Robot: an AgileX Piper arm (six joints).
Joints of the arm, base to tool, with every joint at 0 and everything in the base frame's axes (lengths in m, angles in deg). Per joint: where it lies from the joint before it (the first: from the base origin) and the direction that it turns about. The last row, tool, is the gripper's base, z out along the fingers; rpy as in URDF.
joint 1: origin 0 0 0.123 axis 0 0 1
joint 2: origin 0 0 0 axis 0 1 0
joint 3: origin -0.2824 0 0.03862 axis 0 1 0
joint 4: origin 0.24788 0 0.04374 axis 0.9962 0 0.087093
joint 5: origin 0 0 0 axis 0 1 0
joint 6: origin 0.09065 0 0.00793 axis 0.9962 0 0.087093
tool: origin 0 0 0 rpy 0 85.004 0
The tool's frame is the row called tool.
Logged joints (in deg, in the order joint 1, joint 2, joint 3, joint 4, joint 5, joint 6), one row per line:
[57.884 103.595 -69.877 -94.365 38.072 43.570]
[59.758 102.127 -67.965 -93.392 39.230 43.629]
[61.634 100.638 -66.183 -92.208 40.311 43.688]
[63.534 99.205 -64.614 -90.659 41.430 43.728]
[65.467 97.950 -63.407 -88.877 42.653 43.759]
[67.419 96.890 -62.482 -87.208 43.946 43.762]
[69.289 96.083 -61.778 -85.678 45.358 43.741]
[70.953 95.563 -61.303 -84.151 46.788 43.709]
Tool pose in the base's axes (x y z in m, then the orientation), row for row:
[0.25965 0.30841 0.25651 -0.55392 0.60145 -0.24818 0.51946]
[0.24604 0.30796 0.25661 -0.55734 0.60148 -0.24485 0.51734]
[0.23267 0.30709 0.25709 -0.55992 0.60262 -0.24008 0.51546]
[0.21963 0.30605 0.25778 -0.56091 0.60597 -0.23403 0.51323]
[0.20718 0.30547 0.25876 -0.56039 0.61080 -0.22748 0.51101]
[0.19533 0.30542 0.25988 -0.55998 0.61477 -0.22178 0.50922]
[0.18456 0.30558 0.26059 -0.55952 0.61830 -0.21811 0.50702]
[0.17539 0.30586 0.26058 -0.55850 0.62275 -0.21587 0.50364]
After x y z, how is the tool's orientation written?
As a quaternion, x y z w.
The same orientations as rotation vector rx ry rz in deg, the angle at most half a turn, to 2 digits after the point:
[-76.11 82.64 -34.10]
[-76.65 82.72 -33.67]
[-77.07 82.94 -33.04]
[-77.28 83.48 -32.24]
[-77.28 84.23 -31.37]
[-77.28 84.84 -30.61]
[-77.29 85.41 -30.13]
[-77.27 86.15 -29.86]

